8 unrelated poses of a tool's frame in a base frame.
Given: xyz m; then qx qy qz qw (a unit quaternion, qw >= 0).
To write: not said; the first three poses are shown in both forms.
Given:
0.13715, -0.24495, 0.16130, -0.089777, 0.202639, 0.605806, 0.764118
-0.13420, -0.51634, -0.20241, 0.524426, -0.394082, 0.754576, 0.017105
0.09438, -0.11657, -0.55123, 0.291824, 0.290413, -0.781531, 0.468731
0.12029, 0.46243, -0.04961, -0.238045, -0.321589, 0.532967, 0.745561
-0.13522, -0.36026, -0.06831, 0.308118, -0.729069, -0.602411, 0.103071
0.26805, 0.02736, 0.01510, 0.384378, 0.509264, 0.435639, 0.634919
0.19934, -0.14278, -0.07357, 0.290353, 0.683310, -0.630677, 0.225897
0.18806, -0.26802, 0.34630, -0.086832, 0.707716, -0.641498, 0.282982
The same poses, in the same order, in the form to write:
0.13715, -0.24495, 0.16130, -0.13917, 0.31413, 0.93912, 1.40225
-0.13420, -0.51634, -0.20241, 0.52450, -0.39414, 0.75469, 3.10738
0.09438, -0.11657, -0.55123, 0.33036, 0.32877, -0.88474, 2.16589
0.12029, 0.46243, -0.04961, -0.35719, -0.48255, 0.79973, 1.45884
-0.13522, -0.36026, -0.06831, 0.30977, -0.73297, -0.60564, 2.93508
0.26805, 0.02736, 0.01510, 0.49753, 0.65917, 0.56388, 1.76579
0.19934, -0.14278, -0.07357, 0.29806, 0.70144, -0.64741, 2.68587
0.18806, -0.26802, 0.34630, -0.09053, 0.73788, -0.66884, 2.56779

